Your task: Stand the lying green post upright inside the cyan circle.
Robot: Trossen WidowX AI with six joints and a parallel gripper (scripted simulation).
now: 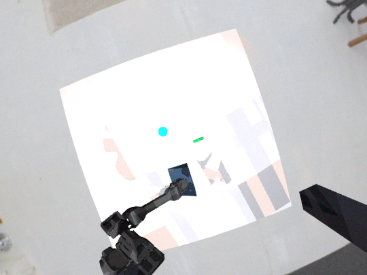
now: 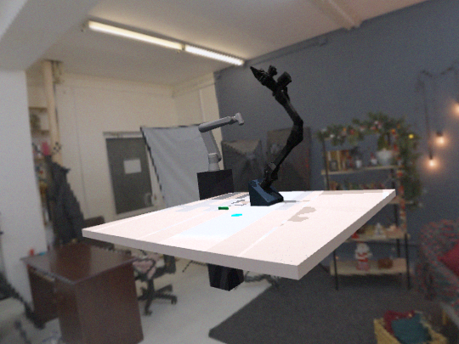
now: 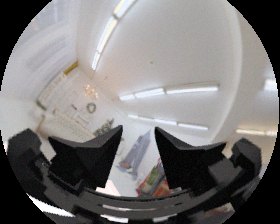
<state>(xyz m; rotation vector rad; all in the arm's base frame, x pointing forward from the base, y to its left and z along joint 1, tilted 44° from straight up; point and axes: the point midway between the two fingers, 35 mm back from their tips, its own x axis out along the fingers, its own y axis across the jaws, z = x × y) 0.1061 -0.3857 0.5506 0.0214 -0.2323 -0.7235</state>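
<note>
Right now my gripper tip is 78 cm above the green post, 26 cm to the left of it and 7 cm short of it. Round my gripper tip: cyan circle 79 cm below, 19 cm ahead, 6 cm to the right.
</note>
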